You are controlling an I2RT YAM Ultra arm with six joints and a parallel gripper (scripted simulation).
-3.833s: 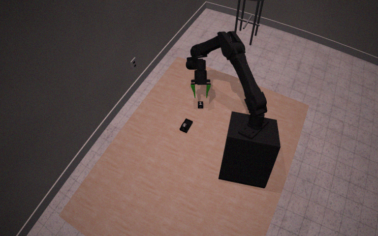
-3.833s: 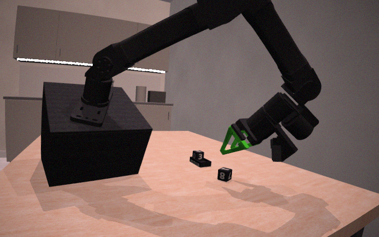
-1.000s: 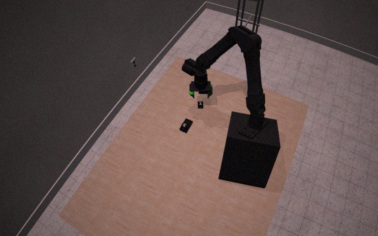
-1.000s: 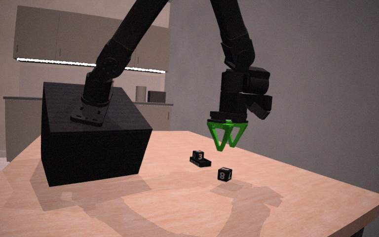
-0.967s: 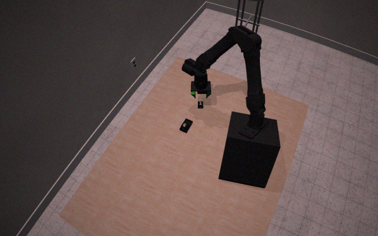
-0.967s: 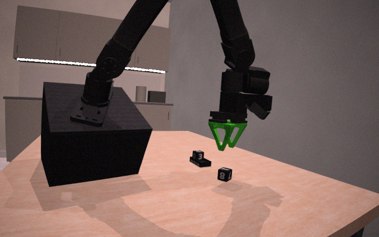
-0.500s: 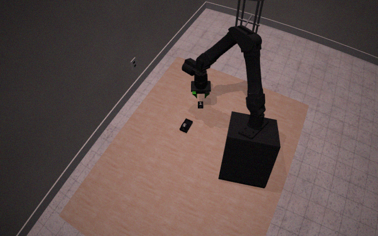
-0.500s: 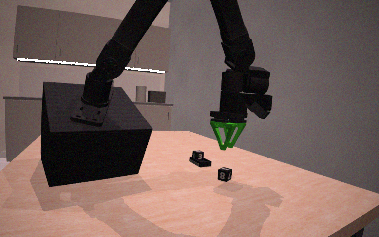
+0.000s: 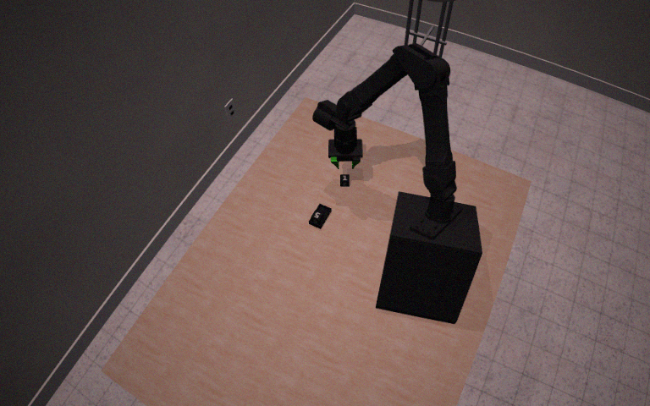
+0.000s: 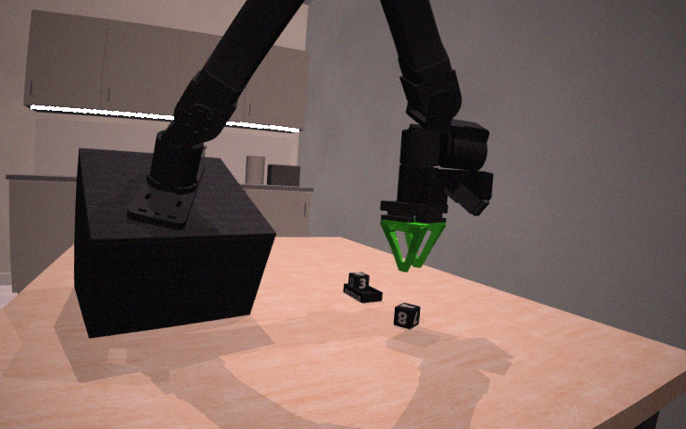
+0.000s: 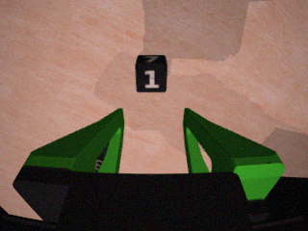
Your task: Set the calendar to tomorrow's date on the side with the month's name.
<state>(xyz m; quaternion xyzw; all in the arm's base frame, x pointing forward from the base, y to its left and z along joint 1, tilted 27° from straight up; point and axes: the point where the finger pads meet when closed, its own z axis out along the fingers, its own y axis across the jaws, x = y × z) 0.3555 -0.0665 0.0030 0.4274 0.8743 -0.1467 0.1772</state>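
Right now the black cube is 8 cm below my hand. The rest, counted from my hand: black tray: 1 cm behind, 16 cm to the left, 9 cm below.
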